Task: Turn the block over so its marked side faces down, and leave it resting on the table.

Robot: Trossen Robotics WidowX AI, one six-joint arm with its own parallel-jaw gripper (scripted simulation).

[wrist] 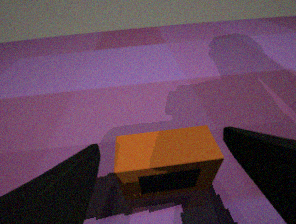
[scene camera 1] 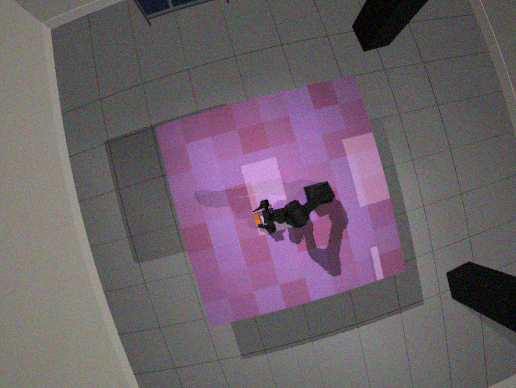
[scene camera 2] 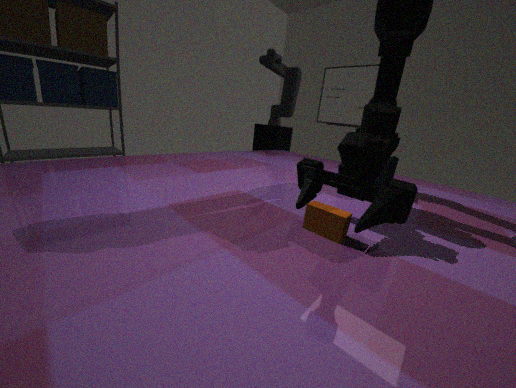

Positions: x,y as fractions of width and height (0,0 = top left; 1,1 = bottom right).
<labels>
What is my gripper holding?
Nothing.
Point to an orange block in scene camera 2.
0.64,0.58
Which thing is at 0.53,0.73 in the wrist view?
An orange block.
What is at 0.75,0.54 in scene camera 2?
My gripper.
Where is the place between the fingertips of my gripper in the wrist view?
0.55,0.63
</labels>
